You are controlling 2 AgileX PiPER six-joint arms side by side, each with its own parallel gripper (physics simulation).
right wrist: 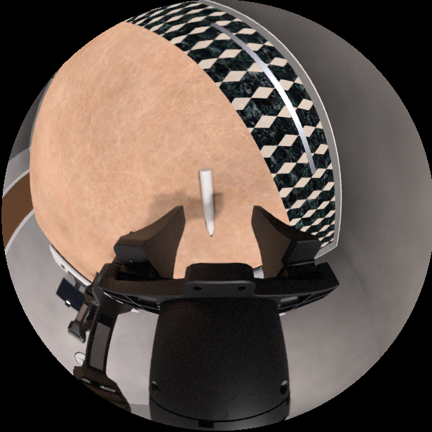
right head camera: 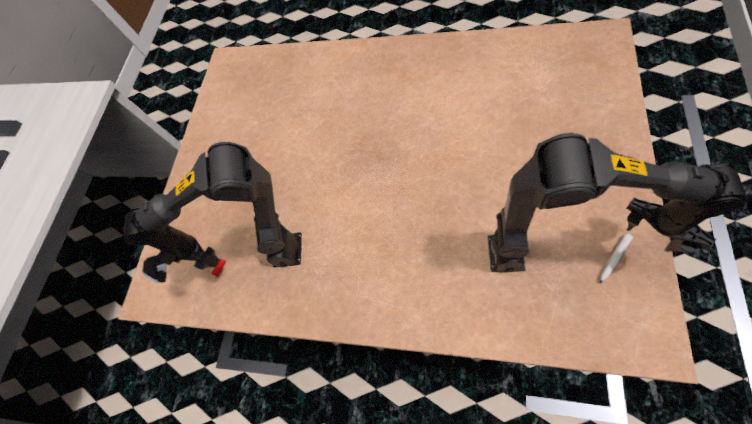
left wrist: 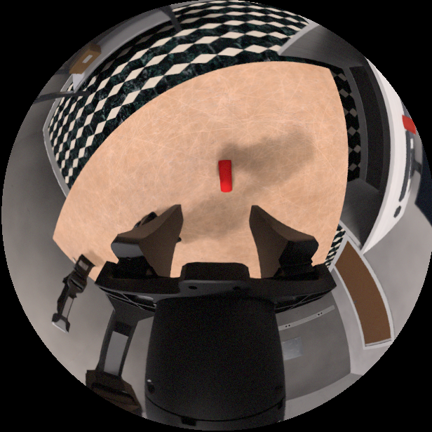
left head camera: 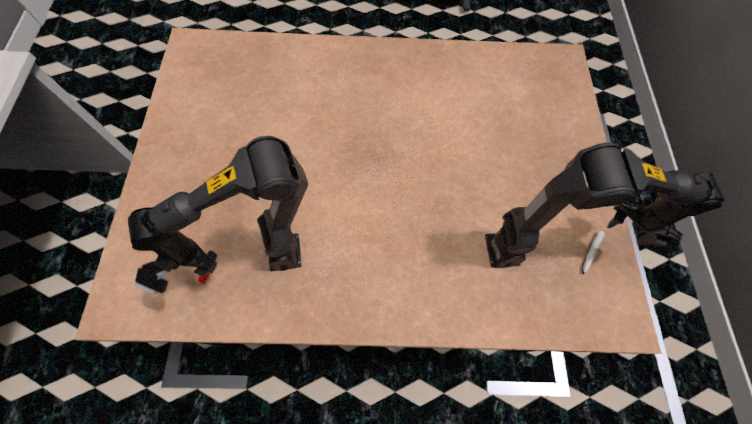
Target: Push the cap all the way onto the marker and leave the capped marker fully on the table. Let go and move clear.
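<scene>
The red cap (left head camera: 202, 279) (right head camera: 218, 267) (left wrist: 225, 176) lies on the table at the lower left in both head views, apart from the marker. My left gripper (left head camera: 179, 276) (right head camera: 184, 267) (left wrist: 215, 212) is open and empty above the table; the cap shows beyond its fingertips in the left wrist view. The white marker (left head camera: 593, 252) (right head camera: 616, 258) (right wrist: 206, 195) lies uncapped on the table near its right edge, its dark blue tip toward the lower left in the head views. My right gripper (left head camera: 631, 234) (right head camera: 651, 238) (right wrist: 217, 213) is open and empty above it, fingers spread either side of the tip end in the right wrist view.
The brown table (left head camera: 368, 105) (right head camera: 394, 105) (left wrist: 200, 110) (right wrist: 110, 110) ends a little to the right of the marker, with checkered floor beyond. A white-topped cabinet (left head camera: 13, 79) (right head camera: 47, 136) stands beyond the table's left edge.
</scene>
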